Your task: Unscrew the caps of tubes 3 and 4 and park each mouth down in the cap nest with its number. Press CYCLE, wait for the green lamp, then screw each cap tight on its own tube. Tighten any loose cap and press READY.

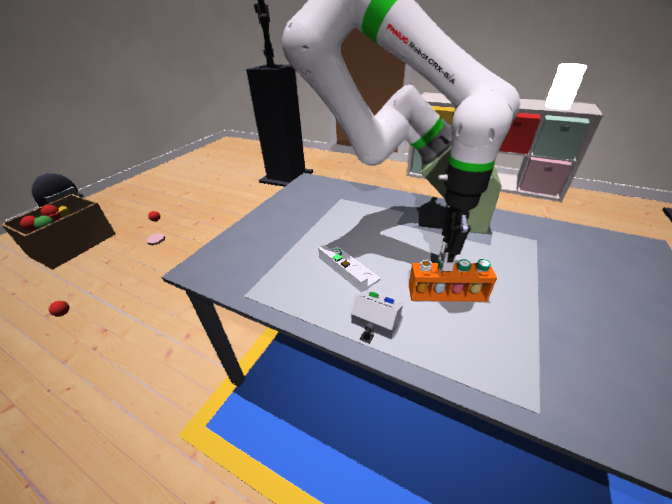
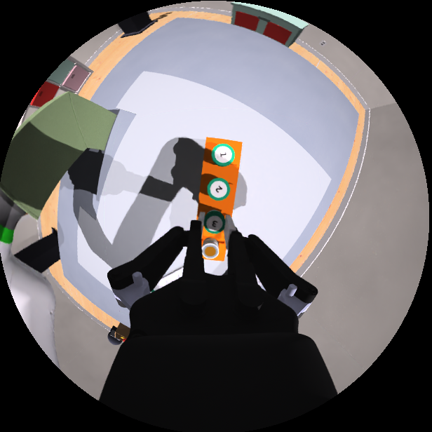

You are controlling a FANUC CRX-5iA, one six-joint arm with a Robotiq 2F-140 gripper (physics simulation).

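Observation:
The orange rack (image 1: 472, 278) (image 2: 220, 172) holds several tubes. Caps 1 (image 1: 483, 264) (image 2: 223, 155) and 2 (image 1: 464, 265) (image 2: 218, 189) sit on their tubes. Tube 4 (image 1: 426, 265) (image 2: 210, 249) is uncapped, its mouth open. My gripper (image 1: 447, 262) (image 2: 214, 221) is shut on cap 3 (image 2: 214, 223), which is at its tube's place in the rack; its thread is hidden. The white cap nest (image 1: 358, 275) carries a green-rimmed cap (image 1: 337, 251) at its far left end. Its green lamp (image 1: 337, 257) looks bright, the amber lamp (image 1: 345, 263) dark.
The button box (image 1: 376, 313) with a green button (image 1: 373, 295) and a blue button (image 1: 389, 300) stands in front of the nest, left of the rack. The pale mat (image 1: 477, 347) (image 2: 280, 150) lies under them. A green pedestal (image 1: 488, 208) (image 2: 55, 135) stands behind the rack.

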